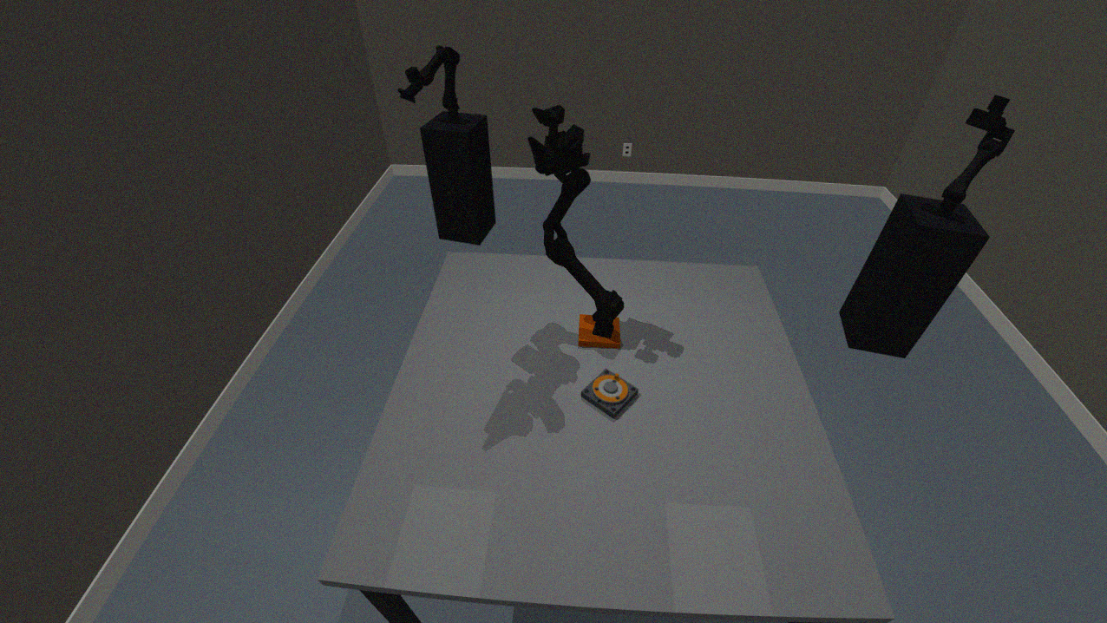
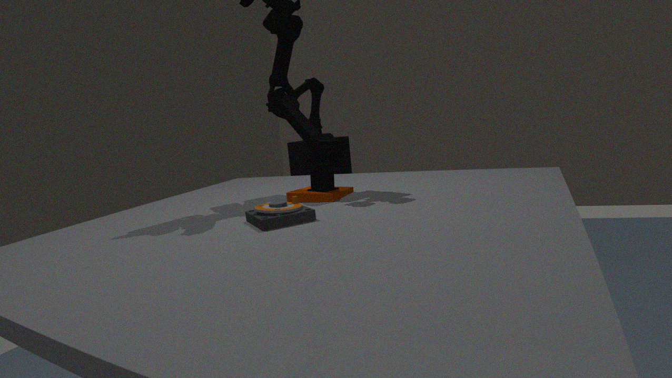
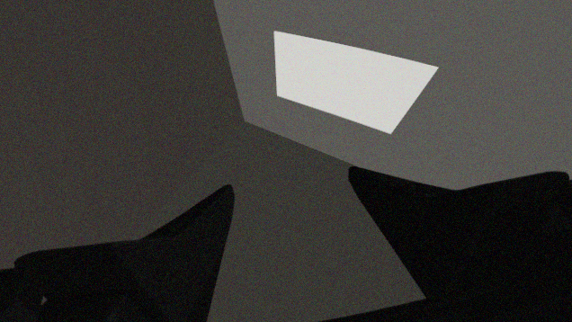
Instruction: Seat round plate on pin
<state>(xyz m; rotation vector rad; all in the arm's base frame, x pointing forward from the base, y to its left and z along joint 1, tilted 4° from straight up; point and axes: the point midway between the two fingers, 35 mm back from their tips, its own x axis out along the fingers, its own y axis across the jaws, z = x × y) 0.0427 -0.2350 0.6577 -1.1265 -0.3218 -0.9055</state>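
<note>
My gripper tip is now 69 cm above the base, 30 cm to the right of it and 23 cm short of it.
</note>
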